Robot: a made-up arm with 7 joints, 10 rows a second.
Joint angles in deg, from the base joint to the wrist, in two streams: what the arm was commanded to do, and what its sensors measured. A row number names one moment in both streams.
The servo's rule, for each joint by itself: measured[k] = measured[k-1] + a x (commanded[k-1-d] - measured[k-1]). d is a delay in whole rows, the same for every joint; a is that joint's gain. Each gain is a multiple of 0.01, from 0.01 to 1. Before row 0 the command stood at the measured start. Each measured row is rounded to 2 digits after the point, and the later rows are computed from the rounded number. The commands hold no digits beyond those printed.
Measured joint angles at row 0:
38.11, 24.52, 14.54, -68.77, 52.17, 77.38, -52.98
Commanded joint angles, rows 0 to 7:
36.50, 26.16, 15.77, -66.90, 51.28, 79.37, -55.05
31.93, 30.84, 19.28, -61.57, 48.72, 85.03, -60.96
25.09, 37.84, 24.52, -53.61, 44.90, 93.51, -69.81
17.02, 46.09, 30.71, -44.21, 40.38, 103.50, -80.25
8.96, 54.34, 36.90, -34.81, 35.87, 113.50, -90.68
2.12, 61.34, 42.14, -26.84, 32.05, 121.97, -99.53
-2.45, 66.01, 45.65, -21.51, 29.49, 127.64, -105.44
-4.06, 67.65, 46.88, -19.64, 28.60, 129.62, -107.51
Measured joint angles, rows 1 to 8:
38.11, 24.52, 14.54, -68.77, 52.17, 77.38, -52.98
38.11, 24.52, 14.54, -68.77, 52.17, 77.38, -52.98
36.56, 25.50, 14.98, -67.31, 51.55, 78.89, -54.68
32.12, 28.70, 16.53, -62.83, 49.57, 83.56, -59.83
25.37, 34.18, 19.41, -55.64, 46.30, 91.12, -68.01
17.35, 41.33, 23.48, -46.72, 42.16, 100.53, -78.05
9.30, 49.14, 28.31, -37.43, 37.76, 110.39, -88.41
2.41, 56.46, 33.29, -29.17, 33.76, 119.19, -97.53
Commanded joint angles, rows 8 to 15:
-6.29, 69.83, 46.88, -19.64, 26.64, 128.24, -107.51
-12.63, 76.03, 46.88, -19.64, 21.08, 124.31, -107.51
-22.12, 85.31, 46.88, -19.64, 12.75, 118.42, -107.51
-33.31, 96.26, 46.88, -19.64, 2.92, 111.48, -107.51
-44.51, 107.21, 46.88, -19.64, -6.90, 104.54, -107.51
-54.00, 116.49, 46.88, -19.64, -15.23, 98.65, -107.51
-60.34, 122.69, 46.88, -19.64, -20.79, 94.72, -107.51
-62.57, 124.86, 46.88, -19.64, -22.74, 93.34, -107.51
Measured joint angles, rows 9 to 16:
-2.26, 62.19, 37.74, -23.20, 30.77, 125.61, -104.02
-3.99, 65.47, 41.03, -20.42, 29.25, 128.66, -106.88
-6.20, 68.09, 43.14, -19.81, 27.42, 128.34, -107.40
-12.37, 72.85, 44.49, -19.68, 22.98, 125.28, -107.49
-21.73, 80.33, 45.35, -19.65, 15.82, 120.07, -107.51
-32.85, 89.89, 45.90, -19.64, 6.79, 113.54, -107.51
-44.04, 100.28, 46.25, -19.64, -2.79, 106.70, -107.51
-53.60, 110.01, 46.48, -19.64, -11.50, 100.58, -107.51

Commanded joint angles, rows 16 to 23:
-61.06, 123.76, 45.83, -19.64, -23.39, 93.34, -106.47
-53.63, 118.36, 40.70, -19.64, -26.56, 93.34, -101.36
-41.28, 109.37, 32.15, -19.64, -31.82, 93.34, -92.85
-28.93, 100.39, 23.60, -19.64, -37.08, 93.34, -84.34
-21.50, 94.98, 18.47, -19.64, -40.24, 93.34, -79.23
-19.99, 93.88, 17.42, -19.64, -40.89, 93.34, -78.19
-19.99, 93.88, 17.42, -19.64, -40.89, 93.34, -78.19
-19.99, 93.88, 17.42, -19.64, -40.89, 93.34, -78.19
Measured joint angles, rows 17 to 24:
-60.07, 117.62, 46.62, -19.64, -18.00, 96.13, -107.51
-62.47, 121.96, 46.71, -19.64, -21.32, 94.01, -107.51
-61.12, 123.04, 46.39, -19.64, -22.77, 93.50, -106.66
-53.93, 120.23, 44.34, -19.64, -25.42, 93.38, -102.31
-41.79, 113.71, 39.95, -19.64, -29.90, 93.35, -94.55
-29.44, 105.72, 34.06, -19.64, -34.93, 93.34, -86.18
-21.82, 99.28, 28.45, -19.64, -38.65, 93.34, -80.48
-20.06, 96.04, 24.48, -19.64, -40.22, 93.34, -78.60

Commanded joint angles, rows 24 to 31:
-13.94, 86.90, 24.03, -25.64, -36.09, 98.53, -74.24
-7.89, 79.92, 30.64, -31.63, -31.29, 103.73, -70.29
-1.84, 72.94, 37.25, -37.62, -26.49, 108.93, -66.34
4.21, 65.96, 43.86, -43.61, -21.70, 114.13, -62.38
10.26, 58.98, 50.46, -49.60, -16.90, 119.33, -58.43
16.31, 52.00, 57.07, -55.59, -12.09, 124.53, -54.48
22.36, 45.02, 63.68, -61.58, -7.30, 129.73, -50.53
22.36, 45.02, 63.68, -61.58, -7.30, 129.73, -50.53
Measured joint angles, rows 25 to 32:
-19.99, 94.74, 21.94, -19.64, -40.69, 93.34, -78.26
-19.99, 94.22, 20.31, -19.64, -40.83, 93.34, -78.20
-14.18, 89.83, 21.65, -24.32, -37.51, 97.28, -74.95
-8.14, 83.88, 24.89, -30.02, -33.16, 102.18, -71.13
-2.09, 77.32, 29.34, -35.95, -28.49, 107.31, -67.20
3.96, 70.50, 34.57, -41.92, -23.74, 112.49, -63.25
10.01, 63.59, 40.29, -47.91, -18.95, 117.69, -59.30
16.06, 56.64, 46.33, -53.90, -14.15, 122.89, -55.35

